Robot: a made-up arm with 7 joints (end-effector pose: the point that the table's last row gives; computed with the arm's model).
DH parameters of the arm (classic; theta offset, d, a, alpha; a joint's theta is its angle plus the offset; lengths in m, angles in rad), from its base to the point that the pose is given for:
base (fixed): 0 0 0 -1.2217
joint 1: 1.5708 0 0 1.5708
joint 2: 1.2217 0 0 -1.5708
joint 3: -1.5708 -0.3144 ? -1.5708
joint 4: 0 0 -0.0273 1.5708
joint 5: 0 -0.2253 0 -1.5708
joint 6: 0 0 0 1.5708
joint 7: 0 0 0 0
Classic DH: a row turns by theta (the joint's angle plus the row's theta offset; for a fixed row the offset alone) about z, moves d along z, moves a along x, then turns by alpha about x.
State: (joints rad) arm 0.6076 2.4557 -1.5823 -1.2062 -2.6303 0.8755 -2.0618
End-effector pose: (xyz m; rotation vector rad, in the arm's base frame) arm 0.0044 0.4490 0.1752 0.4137 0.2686 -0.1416
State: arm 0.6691 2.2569 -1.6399 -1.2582 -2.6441 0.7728 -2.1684
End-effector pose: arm -0.0700 0.4592 0.1016 0.2596 0.4125 -0.1038
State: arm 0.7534 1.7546 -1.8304 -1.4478 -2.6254 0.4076 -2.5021
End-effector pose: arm -0.2561 0.3645 -0.0558 -0.1990 0.7300 -0.0977
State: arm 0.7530 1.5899 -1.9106 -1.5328 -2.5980 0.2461 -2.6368
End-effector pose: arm -0.2989 0.3027 -0.0947 -0.3881 0.8209 -0.1442
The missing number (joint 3, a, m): 0.0353
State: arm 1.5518 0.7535 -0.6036 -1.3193 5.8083 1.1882 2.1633
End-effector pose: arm -0.4161 0.0980 -0.1890 1.3902 0.4511 0.8054
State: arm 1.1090 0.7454 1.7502 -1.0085 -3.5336 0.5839 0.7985
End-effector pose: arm -0.3229 0.3868 0.0146 1.3858 2.1049 -1.5345
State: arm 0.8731 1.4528 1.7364 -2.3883 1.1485 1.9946 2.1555
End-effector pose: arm 0.0609 0.1961 0.1736 0.0380 -1.2612 1.8397
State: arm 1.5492 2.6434 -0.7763 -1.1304 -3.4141 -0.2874 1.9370
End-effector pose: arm 0.1721 0.4599 -0.0014 0.5754 -1.4324 1.8207
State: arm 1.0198 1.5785 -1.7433 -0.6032 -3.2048 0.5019 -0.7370
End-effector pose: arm -0.2709 0.4600 0.0205 0.8444 1.0091 0.7521
